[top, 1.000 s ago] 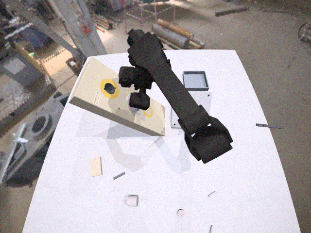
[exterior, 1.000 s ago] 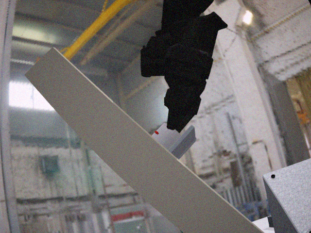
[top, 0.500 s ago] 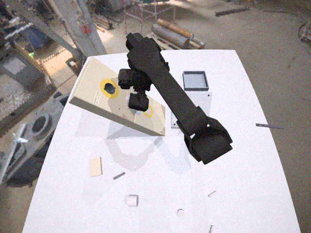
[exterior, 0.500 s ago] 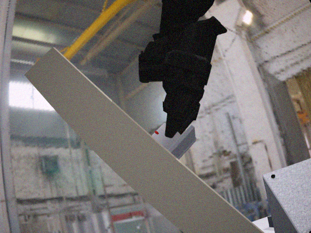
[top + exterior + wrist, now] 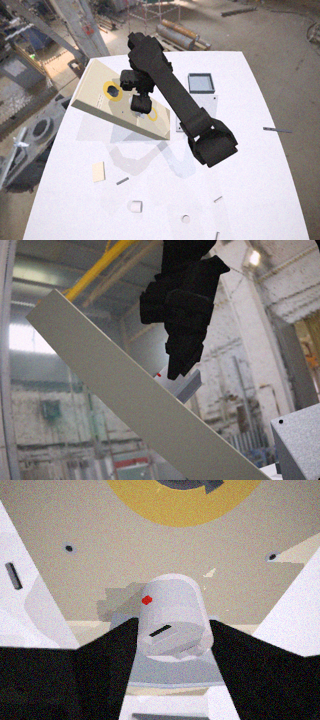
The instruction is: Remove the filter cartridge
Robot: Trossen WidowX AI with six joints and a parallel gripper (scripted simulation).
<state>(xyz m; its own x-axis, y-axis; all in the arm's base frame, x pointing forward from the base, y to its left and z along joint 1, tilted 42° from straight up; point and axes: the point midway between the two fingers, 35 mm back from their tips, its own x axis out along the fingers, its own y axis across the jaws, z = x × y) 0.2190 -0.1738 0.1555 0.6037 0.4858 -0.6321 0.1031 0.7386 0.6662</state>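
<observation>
Now: the grey bracket 1 cm behind my gripper tip and 4 cm below it. Also, from my gripper tip: beige card 25 cm ahead, 24 cm to the left, 22 cm below; grey tray 35 cm behind, 25 cm to the right, 22 cm below; round white filter cartridge right at my gripper tip.
</observation>
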